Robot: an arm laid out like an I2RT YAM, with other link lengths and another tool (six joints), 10 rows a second.
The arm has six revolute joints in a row. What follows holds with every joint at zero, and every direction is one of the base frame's. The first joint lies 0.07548 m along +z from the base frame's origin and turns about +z. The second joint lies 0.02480 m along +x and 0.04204 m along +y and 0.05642 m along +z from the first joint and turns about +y. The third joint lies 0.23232 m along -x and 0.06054 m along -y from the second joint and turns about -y. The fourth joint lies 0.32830 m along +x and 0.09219 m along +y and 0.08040 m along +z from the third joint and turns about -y. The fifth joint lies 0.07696 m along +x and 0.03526 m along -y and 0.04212 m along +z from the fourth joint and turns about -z. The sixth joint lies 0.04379 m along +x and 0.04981 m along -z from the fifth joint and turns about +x. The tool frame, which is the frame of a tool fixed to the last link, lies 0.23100 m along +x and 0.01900 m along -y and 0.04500 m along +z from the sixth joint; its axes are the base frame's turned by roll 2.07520, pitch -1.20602 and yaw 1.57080 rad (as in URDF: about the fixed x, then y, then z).
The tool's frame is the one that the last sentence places.
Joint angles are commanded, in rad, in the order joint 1, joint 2, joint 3, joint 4, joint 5, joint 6. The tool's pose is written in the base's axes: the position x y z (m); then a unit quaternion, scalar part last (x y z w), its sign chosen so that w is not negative. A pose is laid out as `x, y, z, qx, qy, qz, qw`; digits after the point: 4 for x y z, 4 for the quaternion.
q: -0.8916, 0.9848, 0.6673, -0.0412, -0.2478, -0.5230
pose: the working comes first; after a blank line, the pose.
Where each joint sits with the arm in this pose, in the base's axes (m; each line is computed from the numbers above, not from the rounded line before):
joint 1: 0.0000 0.0000 0.0755
joint 2: 0.0483 0.0071 0.1319
joint 3: -0.0795 0.0690 0.3255
joint 4: 0.2039 -0.1352 0.2993
joint 5: 0.2310 -0.2250 0.3118
joint 6: 0.2534 -0.2355 0.2502
the tool: 0.4435 -0.3716 0.2175

0.4435, -0.3716, 0.2175, 0.8836, 0.1752, 0.4039, 0.1598
